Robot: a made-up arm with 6 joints.
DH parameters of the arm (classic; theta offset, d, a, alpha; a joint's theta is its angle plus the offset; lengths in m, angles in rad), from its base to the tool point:
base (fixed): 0 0.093 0 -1.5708
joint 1: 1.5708 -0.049 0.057 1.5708
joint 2: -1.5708 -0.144 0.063 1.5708
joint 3: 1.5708 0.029 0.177 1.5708
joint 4: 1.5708 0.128 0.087 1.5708
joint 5: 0 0.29 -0.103 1.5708
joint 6: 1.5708 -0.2 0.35 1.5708
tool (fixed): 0 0.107 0 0
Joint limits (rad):
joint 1: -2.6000..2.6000
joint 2: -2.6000..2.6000
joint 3: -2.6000..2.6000
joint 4: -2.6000..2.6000
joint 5: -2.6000..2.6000
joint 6: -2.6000..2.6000
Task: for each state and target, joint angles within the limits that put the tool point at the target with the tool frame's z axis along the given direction. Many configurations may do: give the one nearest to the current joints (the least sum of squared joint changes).
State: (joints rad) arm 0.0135 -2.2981 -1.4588 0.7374 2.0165 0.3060
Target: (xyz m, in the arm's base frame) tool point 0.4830 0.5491 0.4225 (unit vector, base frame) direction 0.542 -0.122 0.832
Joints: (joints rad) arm 0.9111 -1.9828 -1.6187 -0.0145 2.6000 0.9828
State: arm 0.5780 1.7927 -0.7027 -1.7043 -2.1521 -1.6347
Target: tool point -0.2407 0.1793 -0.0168 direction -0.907 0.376 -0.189
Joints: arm 1.2496 2.2819 -1.2780 -2.2322 -2.4928 -2.2395
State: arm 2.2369 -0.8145 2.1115 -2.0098 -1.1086 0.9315
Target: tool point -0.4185 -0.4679 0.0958 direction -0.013 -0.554 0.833
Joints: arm 2.4180 -0.6365 1.9476 -2.5108 -0.6105 0.3956
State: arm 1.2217 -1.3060 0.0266 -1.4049 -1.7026 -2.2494
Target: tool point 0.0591 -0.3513 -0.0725 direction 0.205 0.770 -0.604
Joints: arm 1.1378 -1.7381 -0.0202 -2.2681 -1.4144 -1.6205
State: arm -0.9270 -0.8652 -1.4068 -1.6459 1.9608 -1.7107
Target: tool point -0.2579 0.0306 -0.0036 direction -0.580 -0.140 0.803
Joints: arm -0.6758 -1.1314 -2.0141 -2.3747 2.2565 -2.1983
